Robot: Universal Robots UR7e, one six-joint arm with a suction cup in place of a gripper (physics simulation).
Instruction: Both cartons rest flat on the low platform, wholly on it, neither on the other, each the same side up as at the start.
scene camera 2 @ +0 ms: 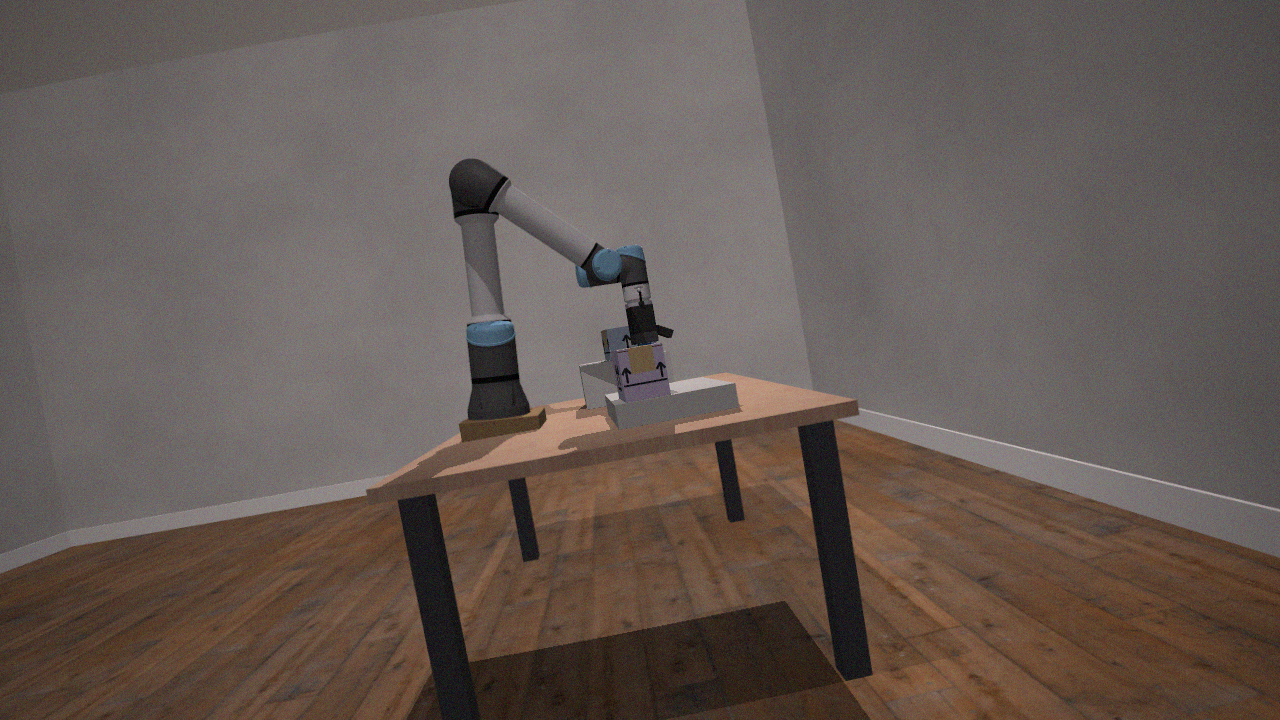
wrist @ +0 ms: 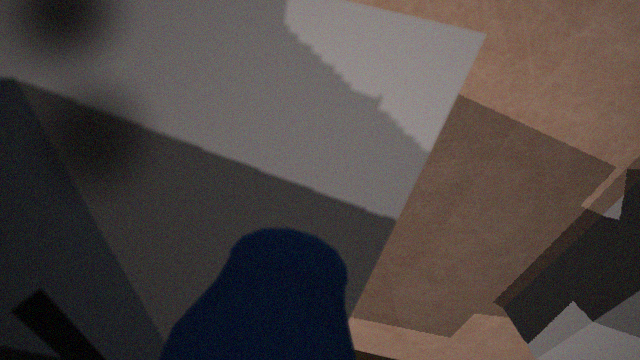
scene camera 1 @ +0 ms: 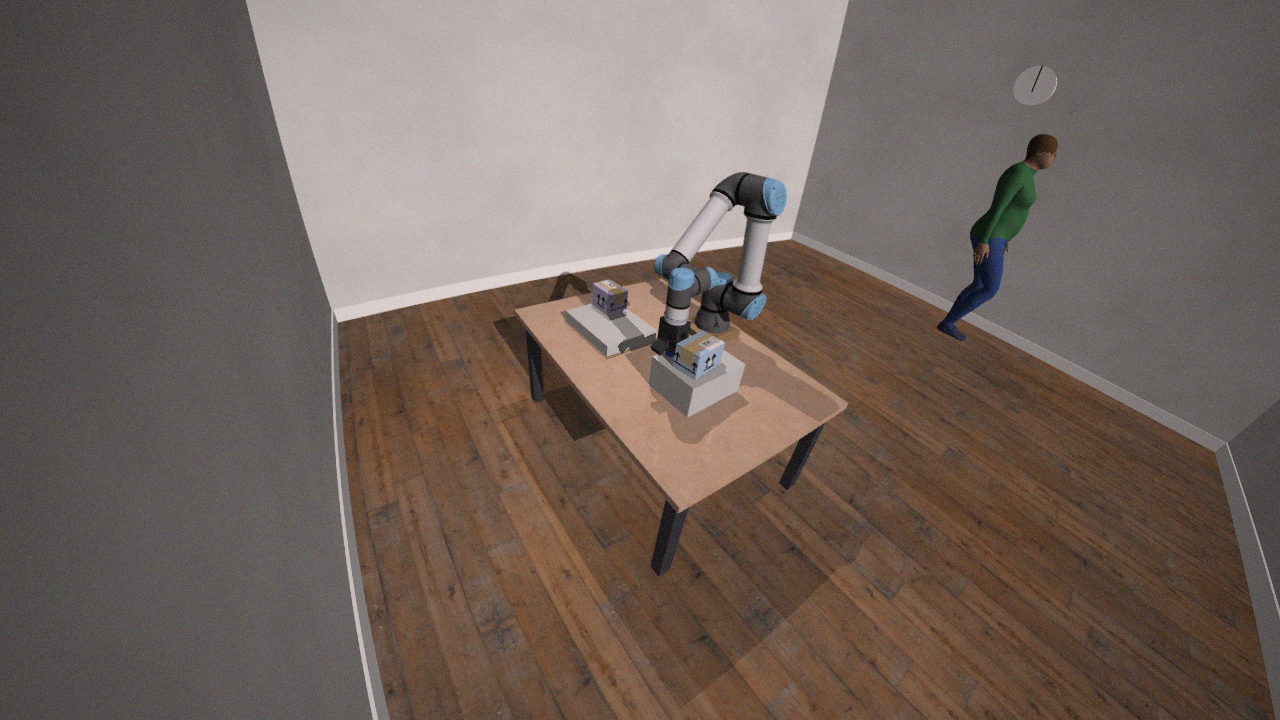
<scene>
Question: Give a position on a low grey platform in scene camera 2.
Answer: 696,396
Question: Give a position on a taller grey block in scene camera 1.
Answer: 689,396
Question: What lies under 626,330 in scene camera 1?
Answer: A low grey platform.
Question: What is my suction cup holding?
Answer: A taller grey block.
</scene>
